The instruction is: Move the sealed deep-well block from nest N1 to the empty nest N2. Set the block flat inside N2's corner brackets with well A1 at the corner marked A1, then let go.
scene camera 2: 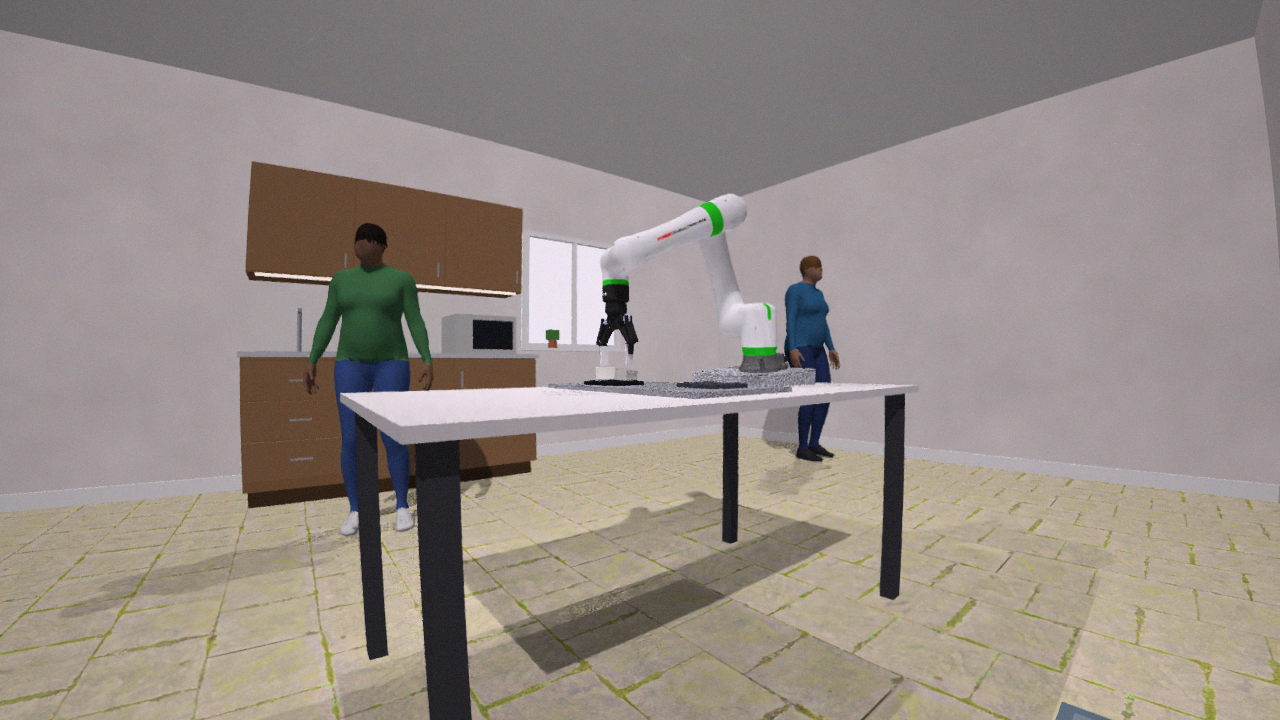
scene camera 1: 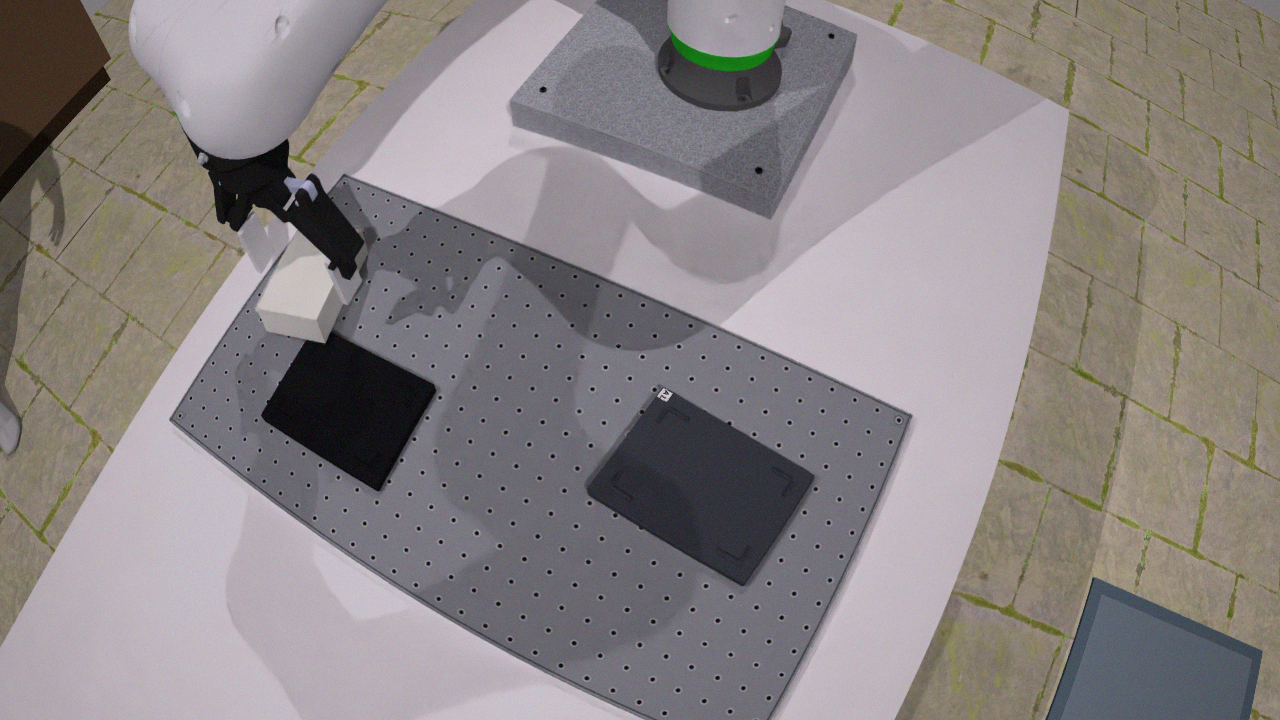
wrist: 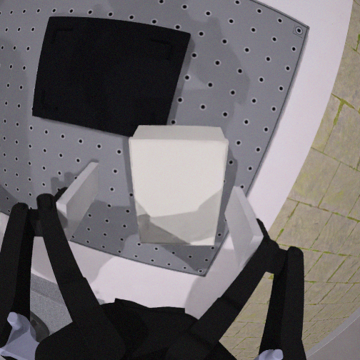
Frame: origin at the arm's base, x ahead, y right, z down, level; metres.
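Where they show: gripper, fingertip midpoint: [scene camera 2: 616,365] [scene camera 1: 306,276]; arm's base at its link origin: [scene camera 2: 759,370] [scene camera 1: 719,68].
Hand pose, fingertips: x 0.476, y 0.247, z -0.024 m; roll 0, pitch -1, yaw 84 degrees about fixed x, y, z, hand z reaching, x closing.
Note:
Things, the pixels of their top centre, and the offset from my fingertips. "pt": a spot on its surface instead. Level surfaces: height alone.
- white sealed block at its top centre: [scene camera 1: 305,264] [scene camera 2: 616,366] dx -0.013, dy +0.016, dz +0.006 m
- black nest at its top centre: [scene camera 1: 341,399] [scene camera 2: 613,380] dx +0.081, dy -0.096, dz +0.048 m
- dark grey nest at its top centre: [scene camera 1: 703,483] [scene camera 2: 711,382] dx -0.007, dy -0.439, dz +0.048 m
- A1 label at a spot on its surface: [scene camera 1: 664,394] pt dx -0.070, dy -0.370, dz +0.050 m
- perforated board at its surface level: dz +0.062 m
- white table at its surface level: dz +0.075 m
The white sealed block [scene camera 1: 290,295] [scene camera 2: 612,372] [wrist: 178,175] lies off the nests, at the far left end of the perforated board, one end close to a corner of the black nest [scene camera 1: 349,411] [wrist: 110,75]. Whether it touches that nest is unclear. No well marking shows on it. My gripper [scene camera 1: 304,284] [scene camera 2: 617,363] [wrist: 163,189] is open, its pale finger pads on either side of the block, with gaps to both sides in the wrist view. The dark grey nest [scene camera 1: 702,488] [scene camera 2: 711,385], empty, has corner brackets and an A1 label [scene camera 1: 664,394] at its upper-left corner.
The perforated board [scene camera 1: 501,394] [wrist: 225,65] lies on a white table [scene camera 1: 948,295] [scene camera 2: 501,408]. The robot's base stands on a grey stone slab [scene camera 1: 608,116] behind the board. Two people stand beyond the table, one in green [scene camera 2: 371,313], one in blue [scene camera 2: 809,313].

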